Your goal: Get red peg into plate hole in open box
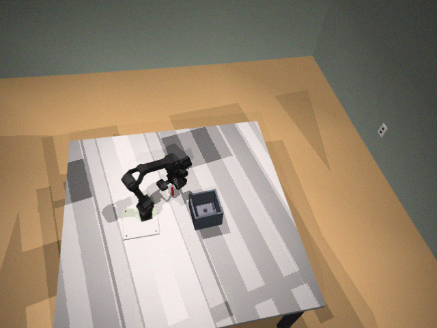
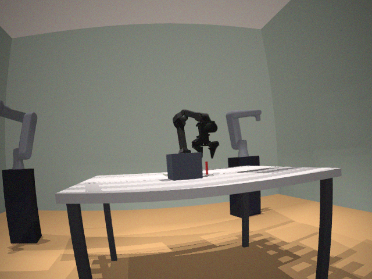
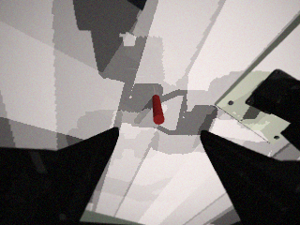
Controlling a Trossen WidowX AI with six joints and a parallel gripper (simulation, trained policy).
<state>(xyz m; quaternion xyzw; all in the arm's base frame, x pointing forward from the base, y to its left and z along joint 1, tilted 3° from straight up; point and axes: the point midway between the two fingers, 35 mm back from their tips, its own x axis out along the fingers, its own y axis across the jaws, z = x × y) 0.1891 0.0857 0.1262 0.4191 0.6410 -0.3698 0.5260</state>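
The red peg is 6 cm below my gripper tip. Round my gripper tip: plate: 14 cm ahead, 20 cm to the right, 5 cm below.
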